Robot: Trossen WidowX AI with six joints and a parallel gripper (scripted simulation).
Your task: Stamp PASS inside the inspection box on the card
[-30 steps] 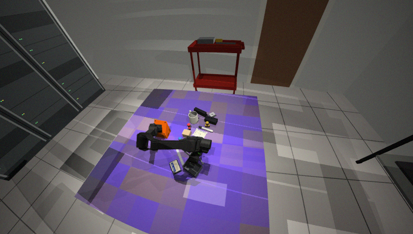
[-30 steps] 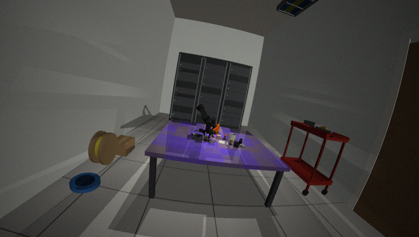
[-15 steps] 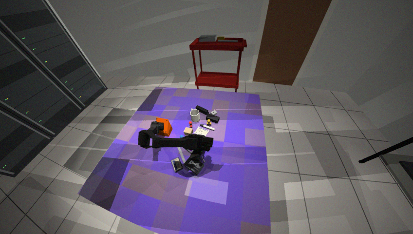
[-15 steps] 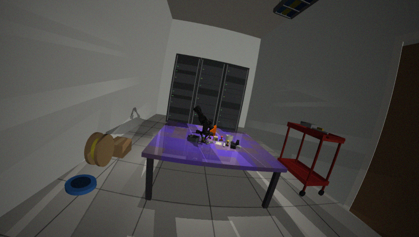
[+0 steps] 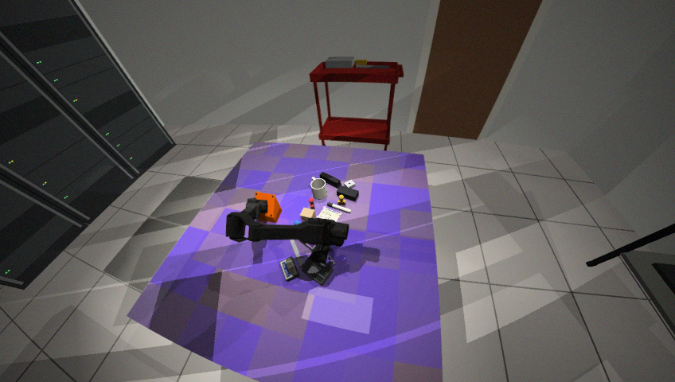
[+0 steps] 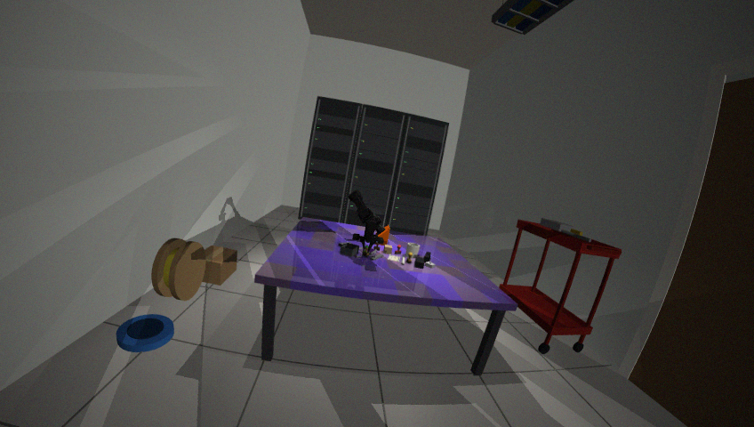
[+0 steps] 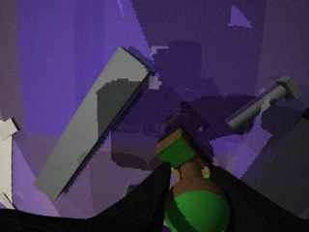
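Right now the ink pad is 90 mm behind my gripper tip, 40 mm to the left of it and 20 mm below it. The rest, counted from my gripper tip: grey bar 10 mm ahead, 70 mm to the left, 20 mm below; green-knobbed stamp right at my gripper tip; bolt 40 mm ahead, 50 mm to the right, 20 mm below.
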